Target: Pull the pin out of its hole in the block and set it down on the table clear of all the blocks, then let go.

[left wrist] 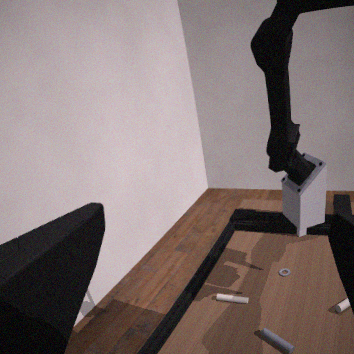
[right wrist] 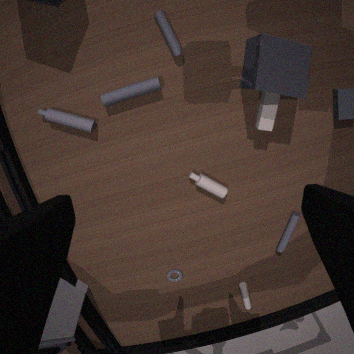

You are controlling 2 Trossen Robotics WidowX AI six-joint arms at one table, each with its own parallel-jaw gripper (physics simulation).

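Places are measured from the left arm's base along level axes (x ahead, y left, z up), in millimetres.
Pixels of known places: left gripper, fingertip midpoint: (left wrist: 223, 222); right gripper, fingertip midpoint: (right wrist: 189, 203); right arm's base at its link origin: (left wrist: 301, 171).
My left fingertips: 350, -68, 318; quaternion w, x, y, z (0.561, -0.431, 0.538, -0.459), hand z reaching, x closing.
Note:
For each thing: its top centre in the pictures, then the offset to it from my left fingertips, as dx, dy, dz. "pt": a spot on its surface instead.
- dark grey block at its top centre: (right wrist: 284, 66) +91, -296, -298
- white stepped peg at its top centre: (right wrist: 208, 185) (left wrist: 348, 298) +246, -227, -342
- washer at its top centre: (right wrist: 174, 275) (left wrist: 284, 271) +380, -137, -355
- white rod at its top centre: (right wrist: 245, 298) (left wrist: 231, 296) +324, -19, -346
- dark block at a spot on its surface: (right wrist: 345, 104) pt +26, -188, -344
In the right wrist view a dark grey block (right wrist: 282, 67) is at the upper right. A pale, square-sided pin (right wrist: 268, 112) sticks out of its side toward the bottom of the view; its inner end is hidden in the block. My right gripper (right wrist: 189, 203) is open and empty, with its fingers wide apart above the table; the block and pin lie beyond the fingertips, toward the right finger's side. My left gripper (left wrist: 223, 222) is open and empty, raised and facing the far wall. The block with the pin does not show in the left wrist view.
Loose on the table lie a white stepped peg (right wrist: 212, 186), a washer (right wrist: 174, 275) (left wrist: 284, 272), a white rod (left wrist: 232, 298), a small pale rod (right wrist: 245, 295) and several grey rods. Another dark block (right wrist: 345, 104) shows at the right edge. A black frame (left wrist: 192, 282) edges the table.

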